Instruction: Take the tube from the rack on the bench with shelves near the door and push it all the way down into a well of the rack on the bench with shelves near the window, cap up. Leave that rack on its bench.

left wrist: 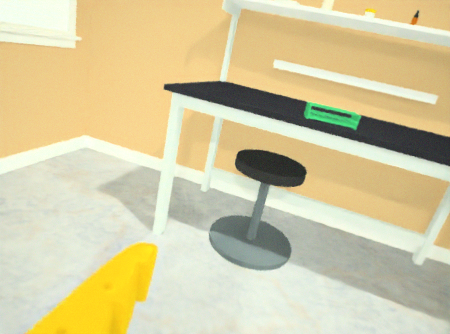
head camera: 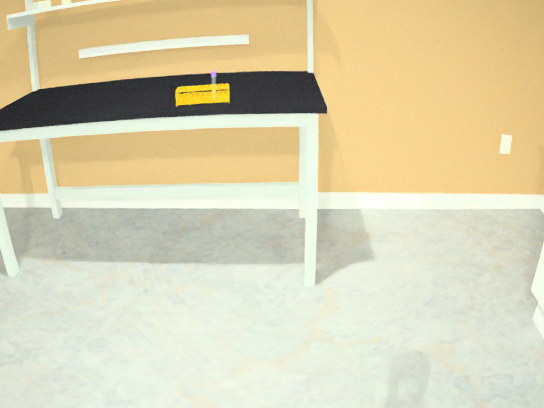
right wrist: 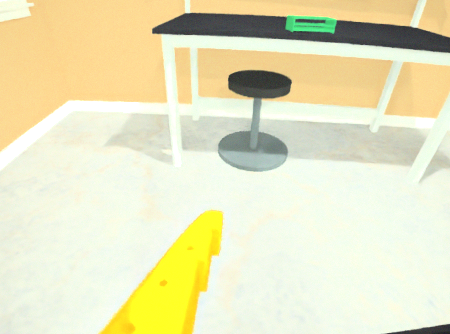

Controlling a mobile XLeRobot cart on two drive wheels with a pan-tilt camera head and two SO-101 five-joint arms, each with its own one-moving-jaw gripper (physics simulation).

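Frame: origin at the left arm's base, x ahead, y left, z up, level; metres.
Seen in the pictures: left hand at its tool point: (left wrist: 152, 265); right hand at its tool point: (right wrist: 221, 228).
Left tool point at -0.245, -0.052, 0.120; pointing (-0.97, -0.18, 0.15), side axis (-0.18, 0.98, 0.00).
Offsets run from my left tool point to a thing's top centre, as dx, dy, dz. Level surfaces: height alone.
A tube (head camera: 213, 85) with a purple cap stands upright in a yellow rack (head camera: 190, 97) on the dark-topped bench @(dz -0.134) (head camera: 125, 102) in the head view, toward the right part of its top. A green rack @(-1.230, +0.269, -0.076) (left wrist: 332, 116) (right wrist: 311, 25) stands on the other bench (left wrist: 240, 97) (right wrist: 225, 30), the one near the window, in both wrist views. No tube can be made out in it at this distance. My left gripper (left wrist: 147, 250) shows one yellow jaw and is fully open. My right gripper (right wrist: 216, 217) shows one notched jaw and is also fully open. Both are far from the racks, over the floor.
A stool with a black seat @(-1.406, +0.099, -0.413) (left wrist: 270, 167) (right wrist: 259, 83) stands in front of the green rack's bench. A window (left wrist: 37, 20) is at the upper left of the left wrist view. A shelf @(dz +0.304) (left wrist: 340, 22) with small items runs above that bench. A white edge (head camera: 539, 295) shows at the head view's right.
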